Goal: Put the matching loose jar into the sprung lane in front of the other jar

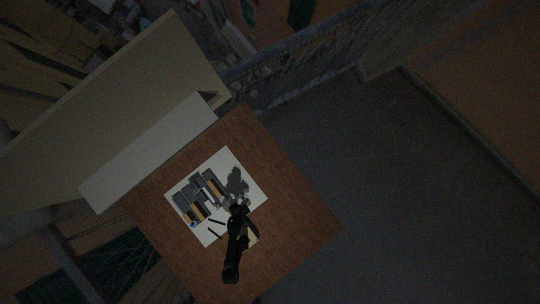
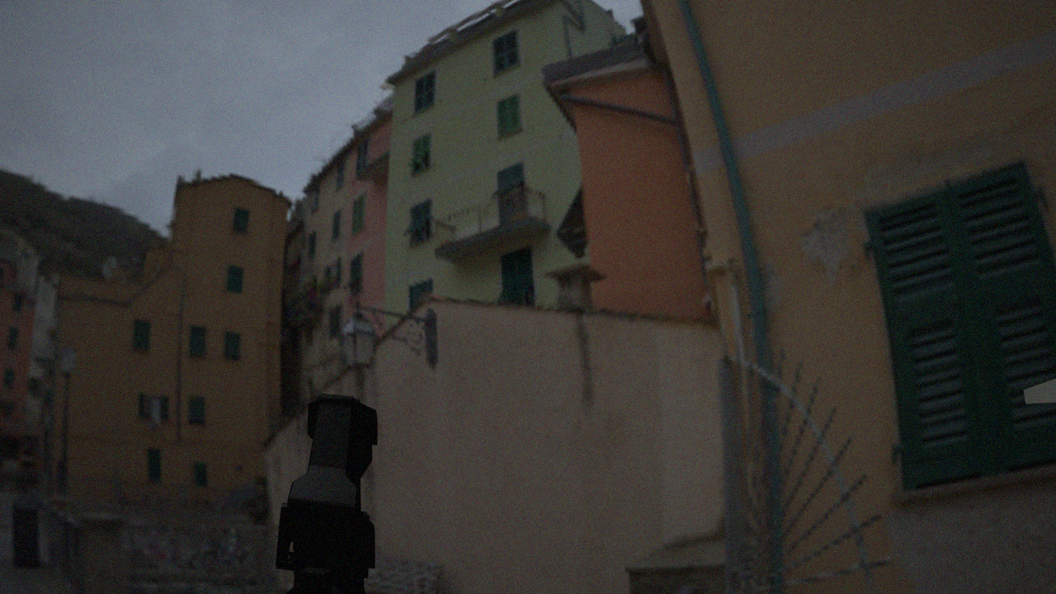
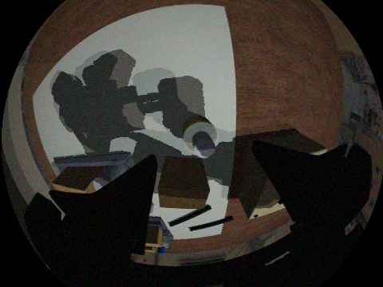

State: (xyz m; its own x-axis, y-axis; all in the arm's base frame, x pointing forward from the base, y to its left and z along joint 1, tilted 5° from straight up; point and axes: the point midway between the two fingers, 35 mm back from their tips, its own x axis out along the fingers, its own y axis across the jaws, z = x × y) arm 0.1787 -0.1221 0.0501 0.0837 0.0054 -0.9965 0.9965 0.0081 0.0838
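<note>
Now: the tan box 3 cm ahead of my gripper tip, 7 cm to the left of it and 4 cm below it. From my gripper tip the other things lie so: pusher plate: 25 cm ahead, 17 cm to the left, 3 cm below; grey cylinder: 15 cm ahead, 7 cm to the left, 5 cm below; grey rack: 29 cm ahead, 17 cm to the left, 6 cm below.
</note>
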